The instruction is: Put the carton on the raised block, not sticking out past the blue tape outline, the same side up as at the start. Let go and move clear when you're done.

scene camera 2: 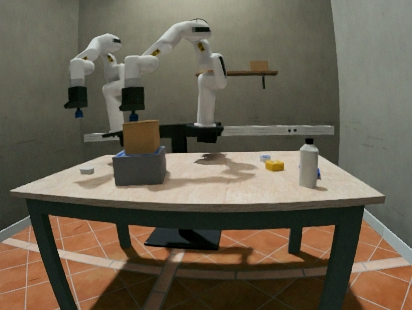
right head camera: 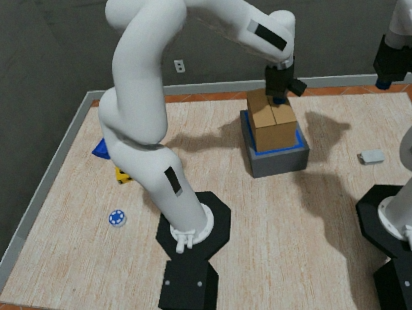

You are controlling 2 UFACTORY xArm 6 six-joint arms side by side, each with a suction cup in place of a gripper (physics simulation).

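Frame: origin at the left arm's base, x ahead, y left, z up, level; centimetres.
Seen in the pictures: left end effector, tool point: (scene camera 2: 133, 121) (right head camera: 279, 100); right end effector, tool point: (scene camera 2: 79, 117) (right head camera: 382, 85); left arm's base, origin of the base link: (scene camera 2: 205, 126) (right head camera: 192, 223); right arm's base, origin of the base link: (right head camera: 403, 218).
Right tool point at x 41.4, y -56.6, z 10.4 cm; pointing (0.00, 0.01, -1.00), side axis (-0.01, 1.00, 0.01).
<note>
Pixels of each thing's top centre, then the offset from my right tool point to it. "pt": a spot on its surface instead.
- brown carton, middle of its top: (right head camera: 270, 105) (scene camera 2: 141, 121) dx -1.2, dy +34.1, dz -4.7 cm
- grey raised block, middle of its top: (right head camera: 272, 128) (scene camera 2: 140, 151) dx +0.1, dy +33.1, dz -17.7 cm
- Blue tape, surface spot: (right head camera: 299, 138) pt dx -5.2, dy +23.9, dz -17.7 cm
- light grey box, middle of its top: (right head camera: 372, 155) (scene camera 2: 87, 167) dx -6.4, dy -2.6, dz -26.7 cm
- blue-and-white disc, middle of its top: (right head camera: 116, 217) (scene camera 2: 265, 156) dx -32.4, dy +90.0, dz -26.9 cm
- yellow block, middle of its top: (right head camera: 123, 170) (scene camera 2: 274, 161) dx -12.3, dy +92.4, dz -26.2 cm
- blue object, middle of its top: (right head camera: 103, 142) dx +1.7, dy +105.8, dz -24.6 cm
- grey bottle, middle of its top: (scene camera 2: 309, 138) dx +15.4, dy +101.3, dz -12.2 cm
The brown carton (right head camera: 272, 135) (scene camera 2: 142, 137) stands upright on the grey raised block (right head camera: 281, 165) (scene camera 2: 140, 170), its seamed top facing up. Blue tape (right head camera: 299, 138) shows around its base at the front and right, and a little at the left; the carton looks inside it there. The back edge is hidden. My left gripper (right head camera: 279, 100) (scene camera 2: 133, 116) is over the carton's top towards the back, its suction cup very close above the surface, and looks open. My right gripper (right head camera: 383, 84) (scene camera 2: 78, 114) is open and empty, in the air beside the block, away from the carton.
A light grey box (right head camera: 371, 157) (scene camera 2: 87, 170) lies beside the block. A blue-and-white disc (right head camera: 117, 218) (scene camera 2: 265, 158), a yellow block (right head camera: 122, 175) (scene camera 2: 274, 165) and a blue object (right head camera: 101, 149) lie across the table. A grey bottle (scene camera 2: 308, 165) stands near them.
</note>
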